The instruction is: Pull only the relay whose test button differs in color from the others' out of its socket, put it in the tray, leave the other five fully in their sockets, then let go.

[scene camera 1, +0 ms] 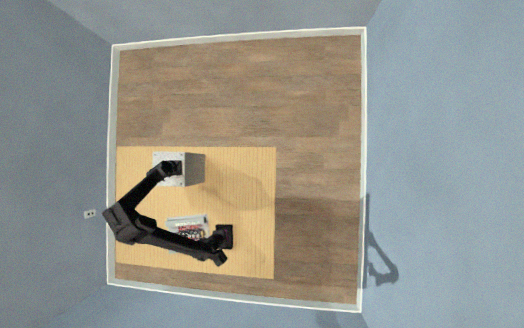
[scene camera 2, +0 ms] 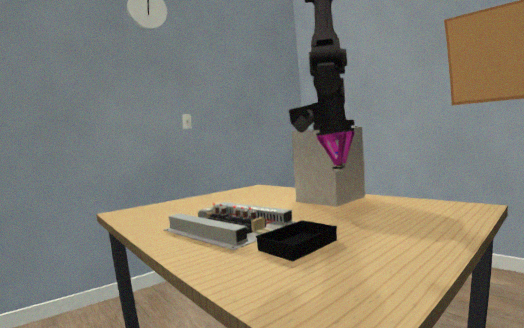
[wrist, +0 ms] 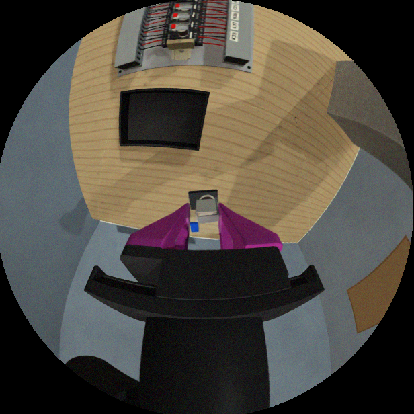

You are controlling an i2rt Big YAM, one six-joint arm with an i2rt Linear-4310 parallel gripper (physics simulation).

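Places are measured from the arm's base along level axes (x ahead, y left, z up), in millimetres.
Pixels of known places: gripper, fingertip midpoint: (scene camera 1: 226, 232) (scene camera 2: 340, 164); arm's base at its link origin: (scene camera 1: 172, 167).
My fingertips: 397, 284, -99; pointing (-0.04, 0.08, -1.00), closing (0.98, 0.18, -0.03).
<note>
Ahead of a thing's pixels: the offset from my fingertips to its top centre, as dx, dy, dz. "*": to the spot under its first point.
My gripper (scene camera 2: 338, 166) (wrist: 203, 208) is shut on the relay with the blue test button (wrist: 206, 207), well above the table. The grey relay shows between the magenta fingertips in the wrist view, its blue button near the left finger. The black open tray {* +169, -47, -157} (scene camera 2: 280, 245) (wrist: 165, 91) stands on the table below, ahead of the fingers in the wrist view. The row of relays with red test buttons {+81, -274, -116} (scene camera 2: 244, 212) (wrist: 181, 17) stands in the black sockets, beyond the tray; the wrist view cuts the row off. In scene camera 1 the fingertips and held relay cannot be made out.
Two grey wire ducts {+185, -331, -142} (scene camera 2: 205, 229) (wrist: 240, 42) flank the relay row, with red and black wires between. A beige end block (wrist: 181, 44) sits at the row's near end. The grey arm pedestal (scene camera 1: 195, 169) (scene camera 2: 315, 185) (wrist: 367, 97) stands on the table, to the right in the wrist view.
</note>
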